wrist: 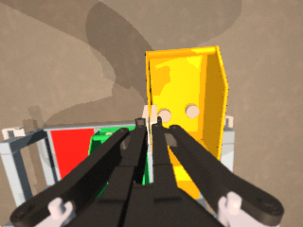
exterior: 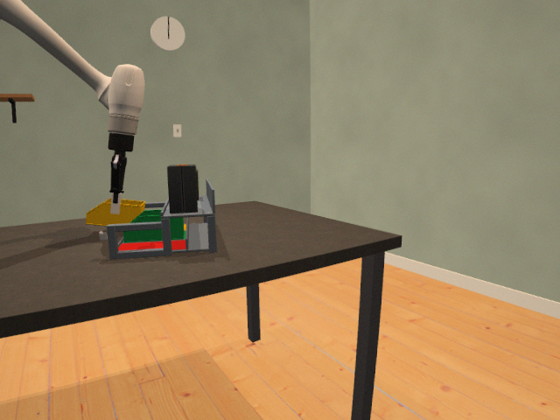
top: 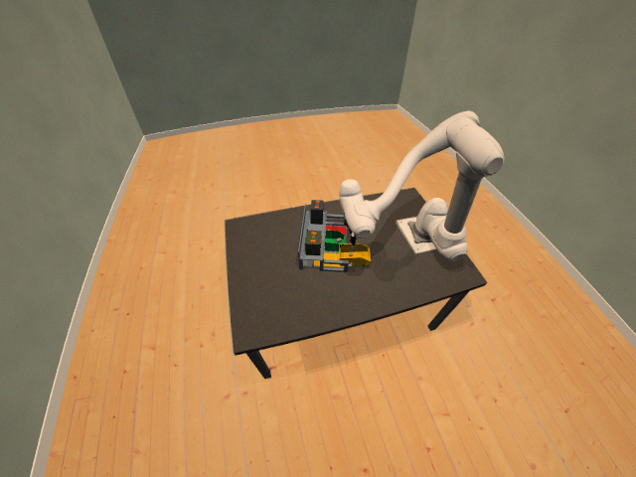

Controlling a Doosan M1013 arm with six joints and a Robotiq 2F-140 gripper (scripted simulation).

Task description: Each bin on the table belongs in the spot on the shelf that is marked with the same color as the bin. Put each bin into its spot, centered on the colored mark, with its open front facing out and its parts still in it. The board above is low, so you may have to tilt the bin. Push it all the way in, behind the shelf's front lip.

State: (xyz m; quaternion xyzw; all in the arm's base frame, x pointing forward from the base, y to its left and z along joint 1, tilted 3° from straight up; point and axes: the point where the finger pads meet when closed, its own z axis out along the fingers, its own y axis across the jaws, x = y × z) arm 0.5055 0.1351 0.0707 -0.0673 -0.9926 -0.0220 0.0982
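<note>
The yellow bin lies 5 cm to the left of my hand and 4 cm below it. From my hand the other things lie so: green bin: 11 cm ahead, 9 cm to the right, 6 cm below.
</note>
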